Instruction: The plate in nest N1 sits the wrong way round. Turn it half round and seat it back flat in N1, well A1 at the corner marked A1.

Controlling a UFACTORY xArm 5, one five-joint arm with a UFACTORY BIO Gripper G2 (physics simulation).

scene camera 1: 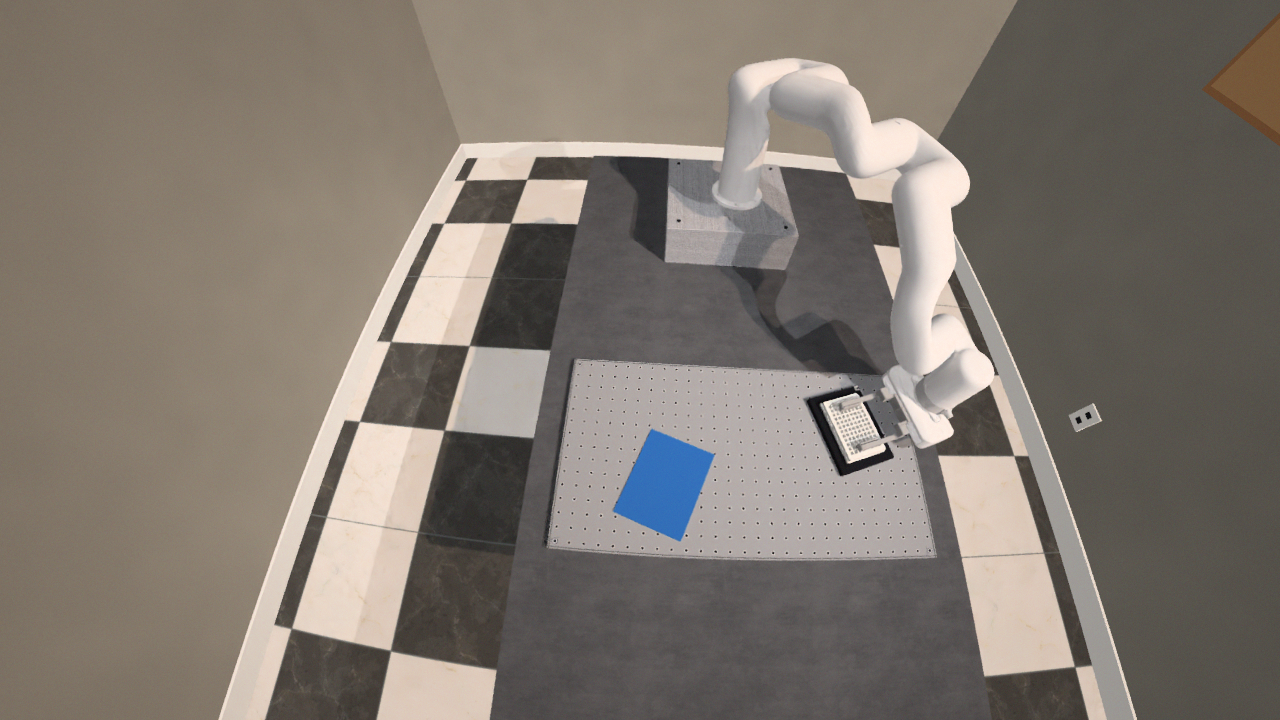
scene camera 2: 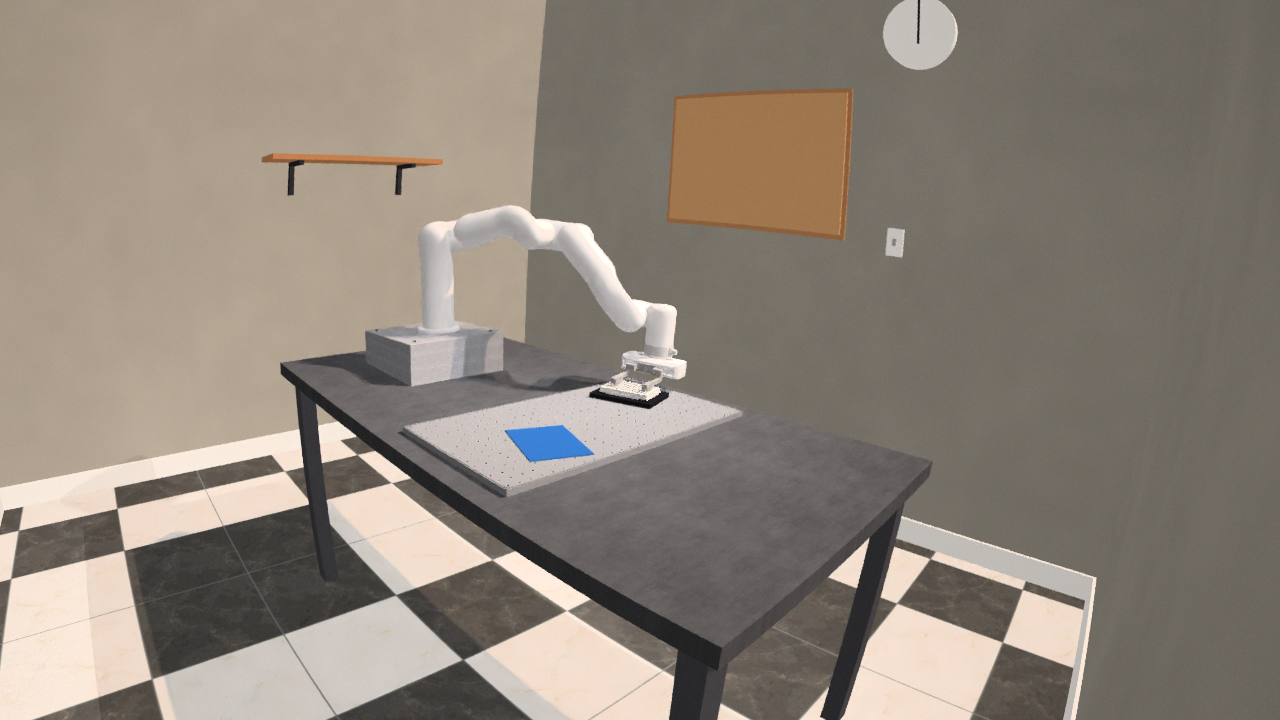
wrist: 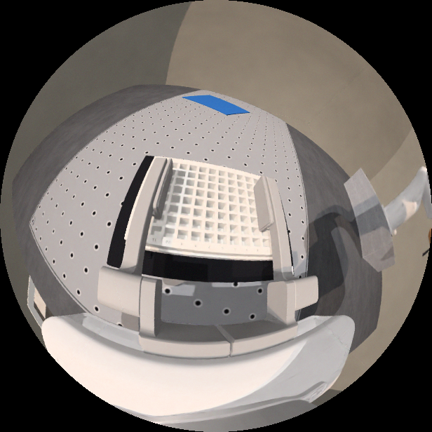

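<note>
The cream well plate (scene camera 1: 854, 430) (scene camera 2: 623, 391) (wrist: 214, 220) lies in the black nest N1 (scene camera 1: 866, 468) (scene camera 2: 650, 403) (wrist: 200, 266) and looks about flat. Small print runs along its near edge in the wrist view, too small to read surely. My gripper (scene camera 1: 848, 426) (scene camera 2: 631, 383) (wrist: 214, 201) is shut as far as it goes, with a gap left between its fingers and nothing held. The fingers are over the plate's top, inside its two ends. Whether the tips touch the plate is hard to tell. The nest's A1 mark does not show clearly; the right finger covers that area in the wrist view.
A perforated grey board (scene camera 1: 760, 501) (scene camera 2: 465, 447) (wrist: 95, 175) lies under the nest. A flat blue rectangle (scene camera 1: 663, 484) (scene camera 2: 548, 442) (wrist: 217, 105) lies on its other half. The arm's grey base block (scene camera 1: 729, 248) (scene camera 2: 452, 358) (wrist: 370, 225) stands at the table's back.
</note>
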